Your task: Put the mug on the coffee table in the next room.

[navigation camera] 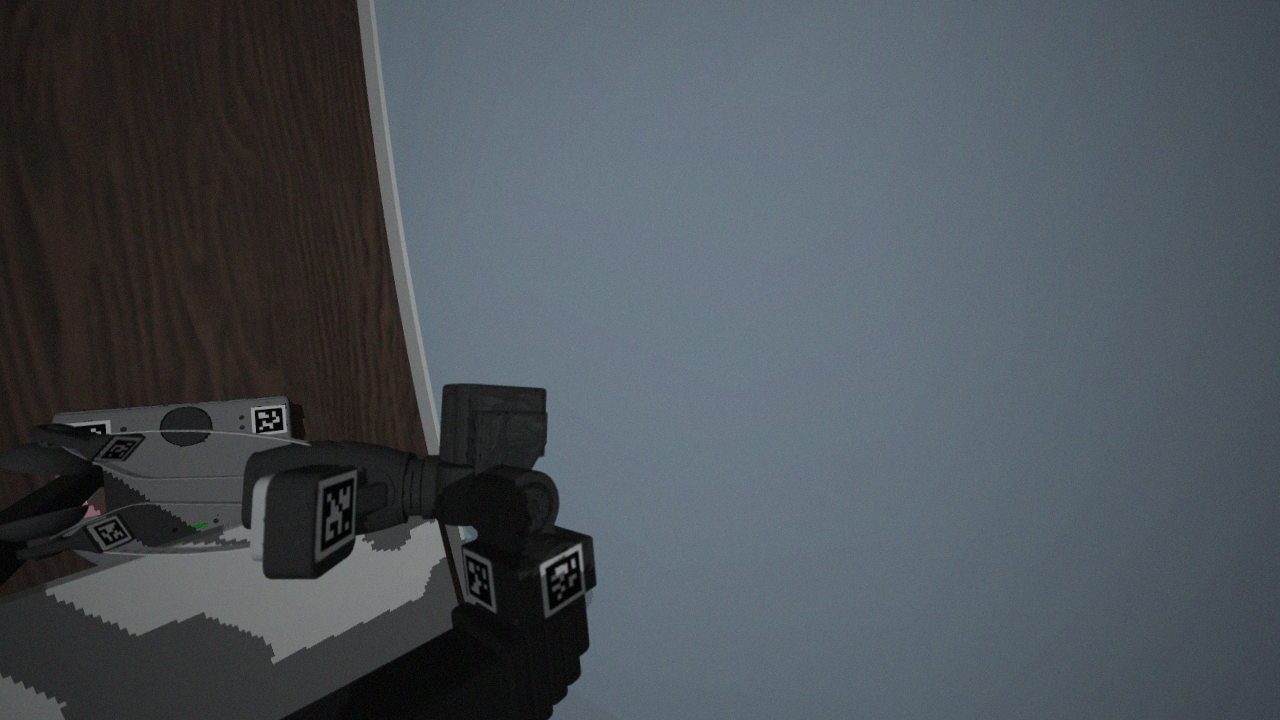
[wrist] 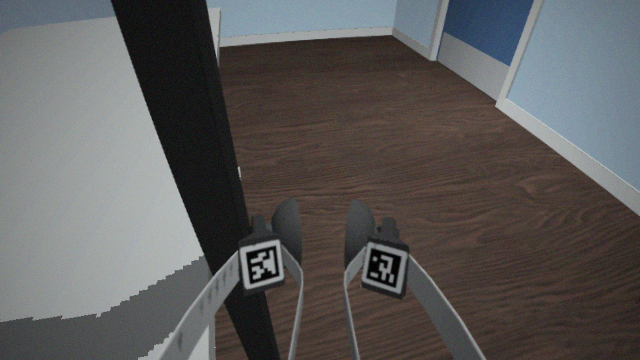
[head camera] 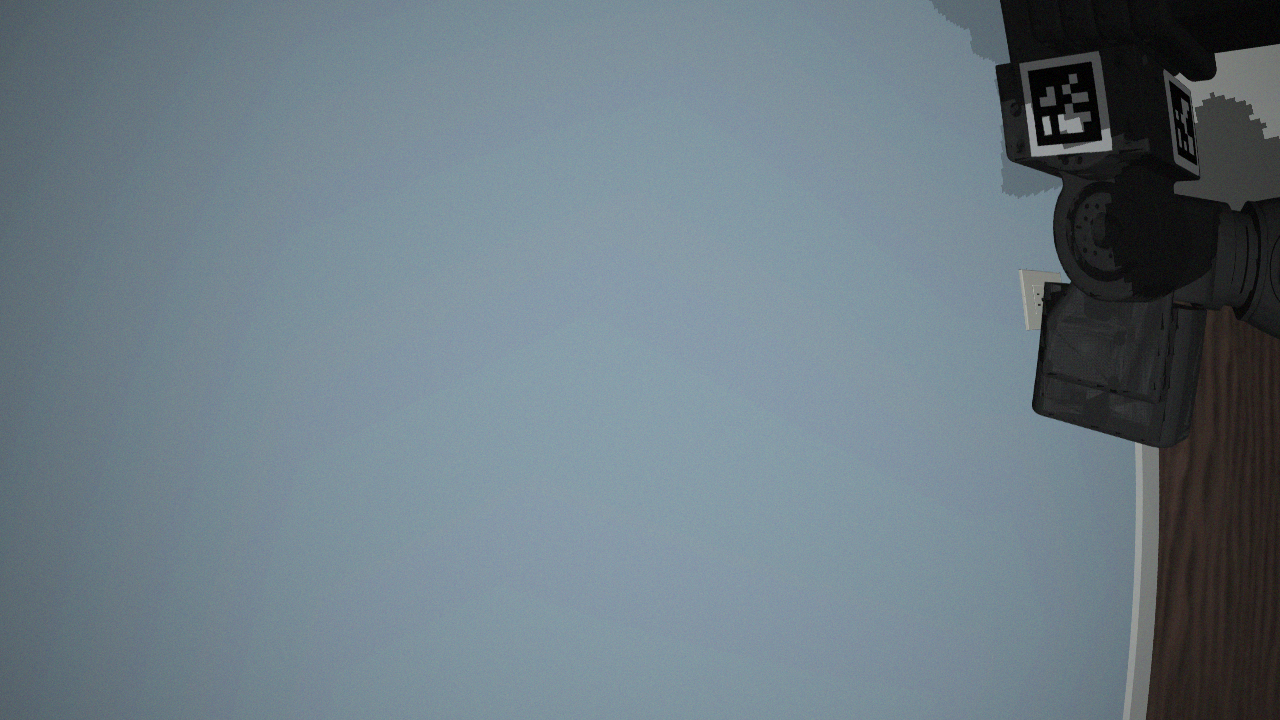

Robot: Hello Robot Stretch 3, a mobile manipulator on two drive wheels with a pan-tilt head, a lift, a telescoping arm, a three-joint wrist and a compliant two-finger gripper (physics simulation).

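My gripper (wrist: 323,223) (navigation camera: 40,488) is open in the wrist view, with a gap between its two dark fingertips and nothing in it. In the navigation camera view it hangs over my grey base (navigation camera: 228,413). The fingers are outside the head camera view, where my dark wrist (head camera: 1114,237) shows at the right. The mug and the coffee table do not show in any view.
A white table top (wrist: 75,175) (navigation camera: 358,591) lies close beside my dark mast (wrist: 180,100). A blue door (wrist: 487,30) stands in the far right wall. A plain blue wall (head camera: 537,358) (navigation camera: 805,313) with an outlet (head camera: 1031,300) rises beside the brown wood floor (wrist: 400,125) (navigation camera: 179,179).
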